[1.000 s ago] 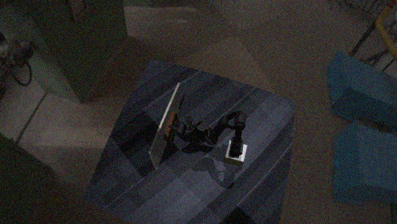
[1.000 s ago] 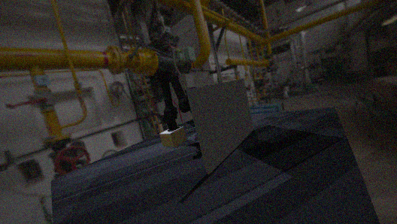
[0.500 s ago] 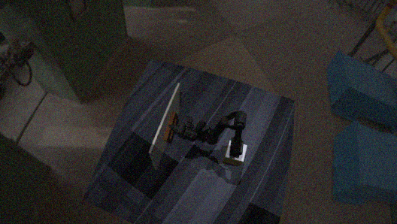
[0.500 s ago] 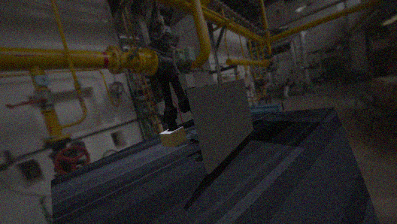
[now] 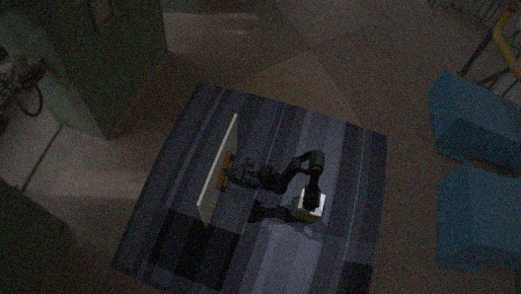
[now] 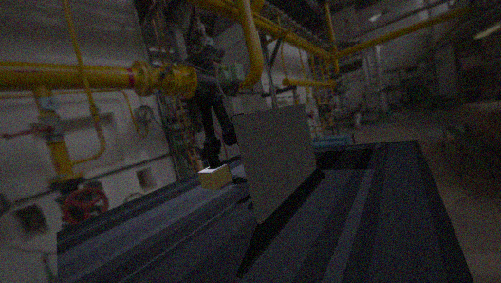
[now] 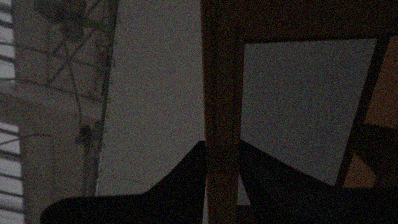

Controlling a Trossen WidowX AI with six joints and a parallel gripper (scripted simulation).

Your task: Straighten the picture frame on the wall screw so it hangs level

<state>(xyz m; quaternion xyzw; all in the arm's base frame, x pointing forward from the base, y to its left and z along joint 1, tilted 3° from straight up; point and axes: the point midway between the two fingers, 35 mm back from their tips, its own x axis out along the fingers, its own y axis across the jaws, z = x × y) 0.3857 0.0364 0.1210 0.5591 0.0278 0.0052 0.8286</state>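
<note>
The picture frame lies 10 mm ahead of my gripper tip, 20 mm to the right of it and 50 mm below it. The rest, counted from my gripper tip: wall panel: 20 mm ahead, 10 mm to the right, 70 mm below.
</note>
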